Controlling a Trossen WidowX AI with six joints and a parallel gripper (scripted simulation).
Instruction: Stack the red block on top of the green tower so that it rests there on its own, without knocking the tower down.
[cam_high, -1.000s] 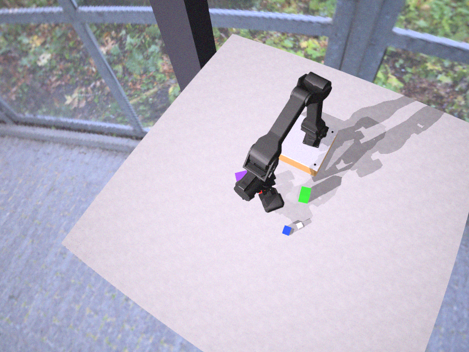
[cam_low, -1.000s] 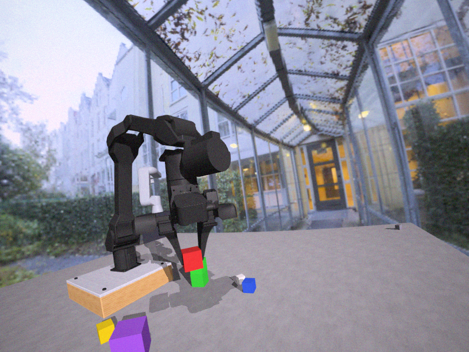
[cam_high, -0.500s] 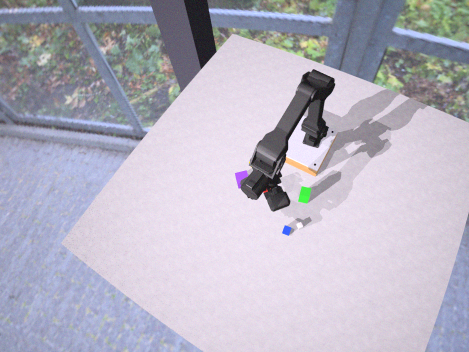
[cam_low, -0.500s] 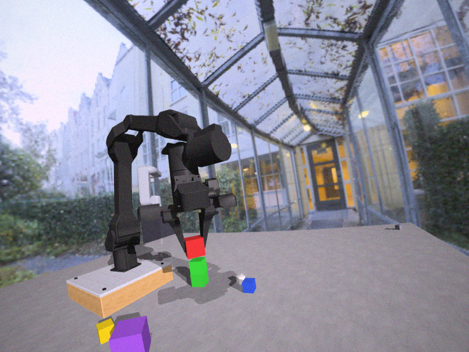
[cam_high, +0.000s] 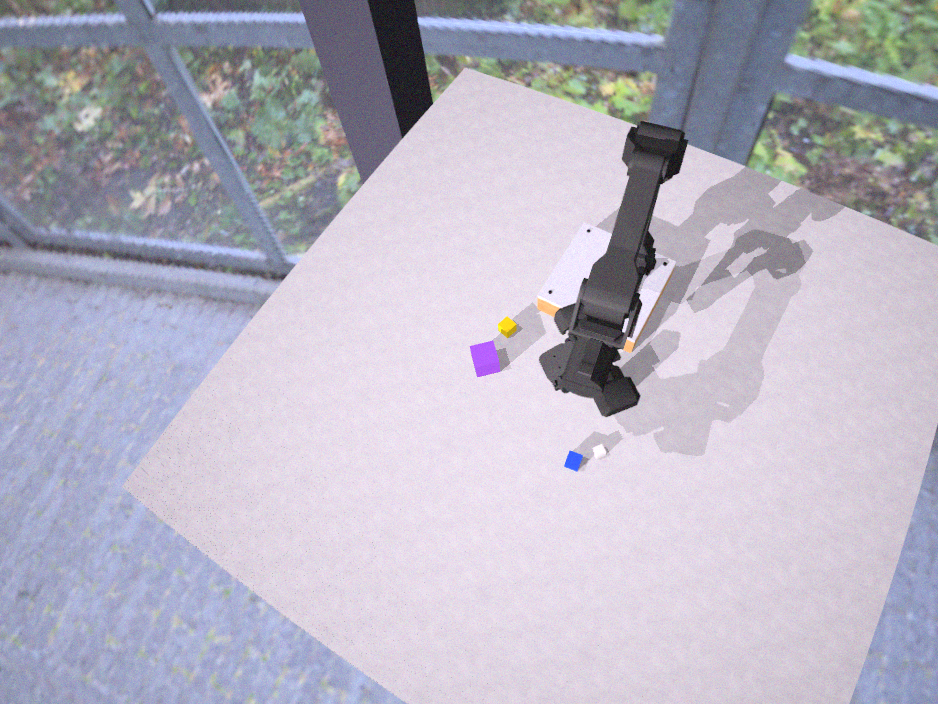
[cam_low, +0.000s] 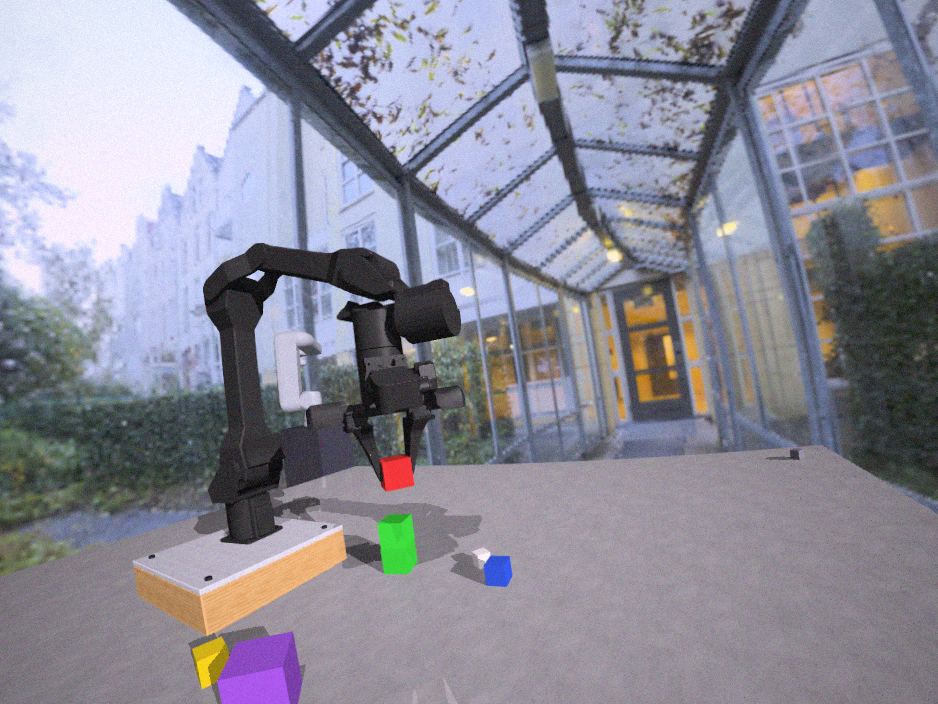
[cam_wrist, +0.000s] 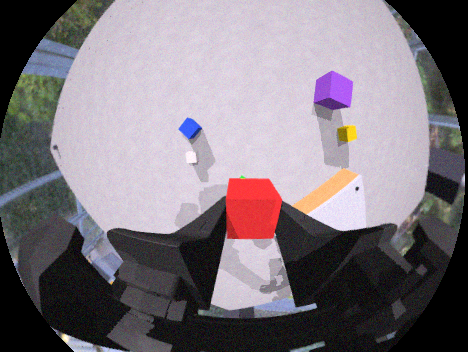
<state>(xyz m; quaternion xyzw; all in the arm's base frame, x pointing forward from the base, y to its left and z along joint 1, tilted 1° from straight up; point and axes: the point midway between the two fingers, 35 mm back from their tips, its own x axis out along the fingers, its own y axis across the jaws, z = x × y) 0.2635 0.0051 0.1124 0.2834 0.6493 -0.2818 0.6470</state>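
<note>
Now: the small white block 120 mm below my gripper tip, 80 mm ahead of it and 50 mm to the left of it. Also, from my gripper tip: blue block (120 mm below, 110 mm ahead, 10 mm to the left); then red block (10 mm above); then purple block (200 mm to the right, 110 mm below, 20 mm behind).
</note>
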